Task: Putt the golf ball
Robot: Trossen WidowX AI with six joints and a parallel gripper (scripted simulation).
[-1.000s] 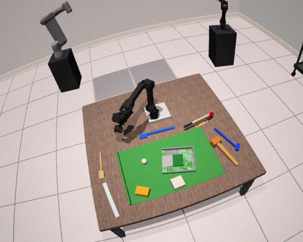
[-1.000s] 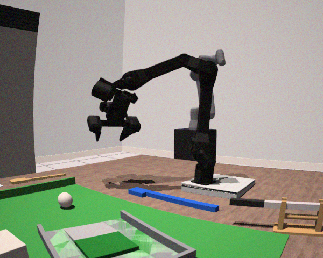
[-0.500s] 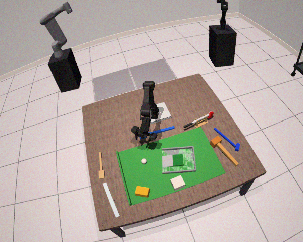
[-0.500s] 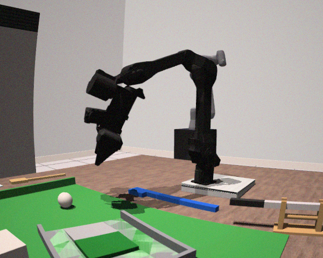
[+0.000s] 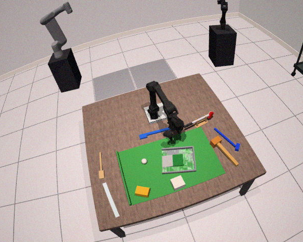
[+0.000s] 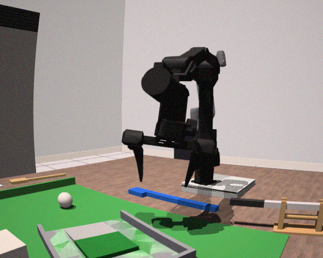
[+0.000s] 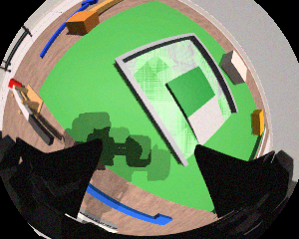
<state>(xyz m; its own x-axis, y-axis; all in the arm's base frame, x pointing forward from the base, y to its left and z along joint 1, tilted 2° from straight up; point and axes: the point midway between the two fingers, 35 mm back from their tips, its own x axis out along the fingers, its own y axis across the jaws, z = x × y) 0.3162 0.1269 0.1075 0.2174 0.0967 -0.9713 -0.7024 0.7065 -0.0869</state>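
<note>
My gripper tip is 240 mm to the right of the red putter, 170 mm past it and 50 mm above it. From my gripper tip the other things lie so: white golf ball 260 mm to the right, 110 mm ahead, 90 mm below; wooden rack 250 mm to the left, 180 mm behind, 80 mm below; cream block 340 mm ahead, 80 mm below, 50 mm to the right.
</note>
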